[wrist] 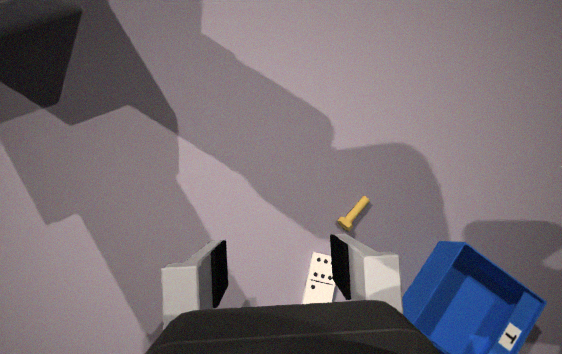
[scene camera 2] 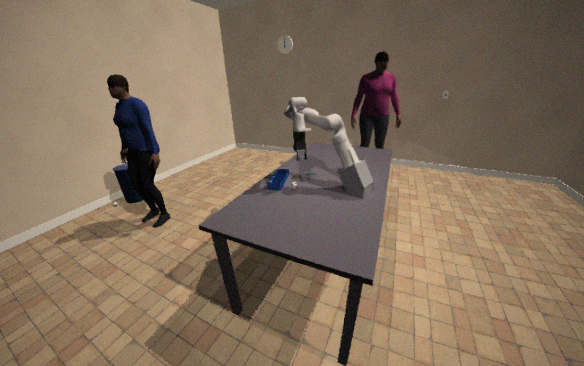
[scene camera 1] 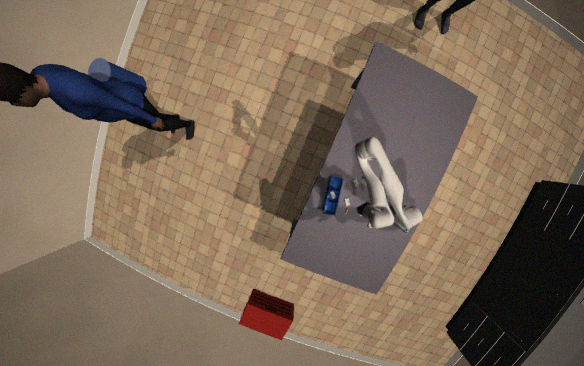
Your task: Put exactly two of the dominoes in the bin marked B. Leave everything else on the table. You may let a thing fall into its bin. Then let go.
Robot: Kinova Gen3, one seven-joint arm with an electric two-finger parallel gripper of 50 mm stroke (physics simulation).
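Places are measured from the arm's base along level axes (x right, y ahead, z up), in metres.
Pixels of known places: gripper, fingertip midpoint: (wrist: 279, 260) (scene camera 2: 302, 159); arm's base at its link origin: (scene camera 2: 350, 164).
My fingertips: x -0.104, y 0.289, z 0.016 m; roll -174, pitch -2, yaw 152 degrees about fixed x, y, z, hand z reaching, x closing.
Observation:
Ahead of a thing's pixels: the offset from my fingertips to its middle.
The blue three-part tray @[dx -0.043, dy +0.166, dz -0.155 m] (scene camera 1: 330, 206) (scene camera 2: 278, 180) (wrist: 425, 280) stands near the table's long edge. A white domino @[dx -0.038, dy +0.165, dz -0.168 m] (scene camera 1: 332, 194) lies in its middle compartment, bin B; the B label is not readable now. Another domino @[dx -0.025, dy +0.051, dz -0.175 m] (scene camera 1: 347, 202) (scene camera 2: 294, 183) (wrist: 319, 275) lies face up on the table beside the tray, partly hidden by a finger and the gripper body in the wrist view. My gripper (scene camera 2: 301, 156) (wrist: 279, 260) is open and empty, well above the table; that domino appears near the right finger. Its fingers cannot be made out in scene camera 1.
A yellow bolt @[dx -0.087, dy +0.014, dz -0.173 m] (scene camera 1: 346, 211) (wrist: 354, 213) lies near the loose domino. The tray's end compartment bears a T label @[dx -0.133, dy +0.165, dz -0.136 m] (wrist: 509, 336). Small pieces @[dx +0.117, dy +0.075, dz -0.175 m] (scene camera 1: 355, 183), too small to name surely, and a green item @[dx +0.181, dy +0.045, dz -0.173 m] (scene camera 2: 310, 174) lie farther along the table. Two people stand off the table.

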